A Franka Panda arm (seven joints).
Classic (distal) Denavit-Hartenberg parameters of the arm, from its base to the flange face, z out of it. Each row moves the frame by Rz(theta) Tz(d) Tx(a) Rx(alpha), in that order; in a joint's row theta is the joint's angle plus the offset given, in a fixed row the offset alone. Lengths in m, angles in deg.
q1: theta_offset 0, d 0.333, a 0, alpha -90
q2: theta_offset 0, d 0, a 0, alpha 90
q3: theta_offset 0, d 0.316, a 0.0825, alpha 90
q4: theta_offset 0, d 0, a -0.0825, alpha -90
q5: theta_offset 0, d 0.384, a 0, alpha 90
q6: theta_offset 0, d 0, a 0.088, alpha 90
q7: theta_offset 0, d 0.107, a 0, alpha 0
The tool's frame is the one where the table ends.
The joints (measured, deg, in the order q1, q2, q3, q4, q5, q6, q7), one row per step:
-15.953, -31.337, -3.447, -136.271, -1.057, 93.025, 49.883
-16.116, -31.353, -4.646, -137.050, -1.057, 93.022, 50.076
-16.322, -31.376, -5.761, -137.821, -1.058, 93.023, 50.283
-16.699, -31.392, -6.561, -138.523, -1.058, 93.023, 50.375
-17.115, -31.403, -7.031, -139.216, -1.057, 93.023, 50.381
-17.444, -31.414, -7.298, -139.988, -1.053, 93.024, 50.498
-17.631, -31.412, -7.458, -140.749, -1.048, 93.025, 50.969
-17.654, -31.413, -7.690, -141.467, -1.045, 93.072, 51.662
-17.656, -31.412, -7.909, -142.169, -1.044, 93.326, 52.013
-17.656, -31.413, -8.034, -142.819, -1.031, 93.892, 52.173
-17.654, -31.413, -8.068, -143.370, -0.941, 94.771, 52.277
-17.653, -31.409, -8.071, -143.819, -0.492, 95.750, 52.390
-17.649, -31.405, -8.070, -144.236, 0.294, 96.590, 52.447
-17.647, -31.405, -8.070, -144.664, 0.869, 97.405, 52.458
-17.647, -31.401, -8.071, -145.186, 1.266, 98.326, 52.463
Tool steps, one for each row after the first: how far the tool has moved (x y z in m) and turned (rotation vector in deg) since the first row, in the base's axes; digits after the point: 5 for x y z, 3 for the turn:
-0.00500, -0.00787, -0.00641, 0.818, 0.566, -1.347
-0.01007, -0.01516, -0.01274, 1.597, 1.124, -2.670
-0.01475, -0.02129, -0.01847, 2.231, 1.651, -3.781
-0.01876, -0.02544, -0.02402, 2.722, 2.209, -4.565
-0.02229, -0.02760, -0.03008, 3.120, 2.881, -5.194
-0.02517, -0.02827, -0.03606, 3.385, 3.614, -5.933
-0.02767, -0.02851, -0.04164, 3.597, 4.285, -6.784
-0.02966, -0.02873, -0.04690, 3.796, 4.713, -7.278
-0.03065, -0.02874, -0.05141, 3.872, 4.786, -7.525
-0.03047, -0.02856, -0.05484, 3.836, 4.456, -7.686
-0.02949, -0.02795, -0.05735, 4.032, 3.836, -7.966
-0.02847, -0.02673, -0.05969, 4.569, 3.207, -8.311
-0.02773, -0.02582, -0.06211, 4.938, 2.669, -8.551
-0.02722, -0.02512, -0.06519, 5.144, 2.181, -8.735

